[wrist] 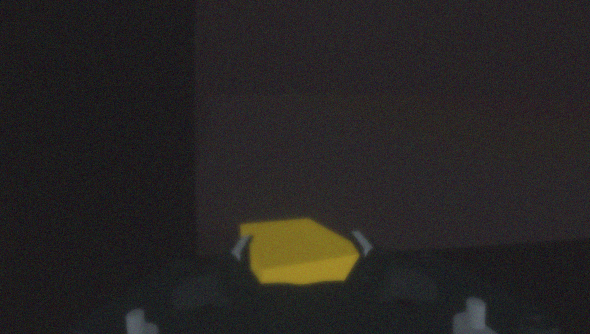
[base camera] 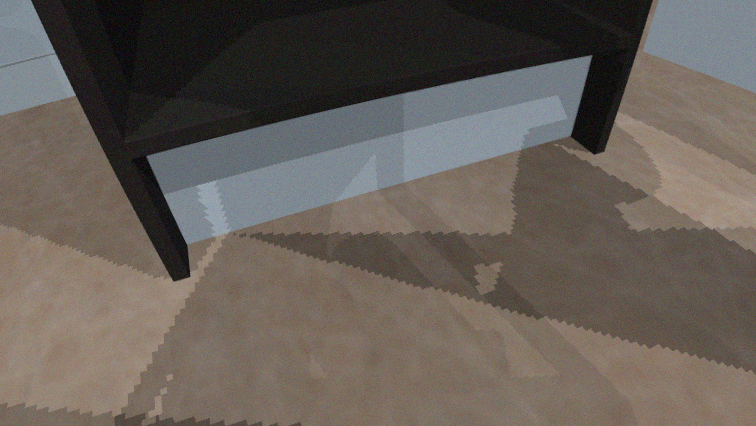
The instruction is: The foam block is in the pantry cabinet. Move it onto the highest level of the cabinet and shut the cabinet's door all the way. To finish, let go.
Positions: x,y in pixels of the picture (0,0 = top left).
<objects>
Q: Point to a yellow foam block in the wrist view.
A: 300,251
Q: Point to a pantry cabinet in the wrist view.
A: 140,140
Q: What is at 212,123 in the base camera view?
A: A pantry cabinet.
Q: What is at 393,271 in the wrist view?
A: My gripper.
</objects>
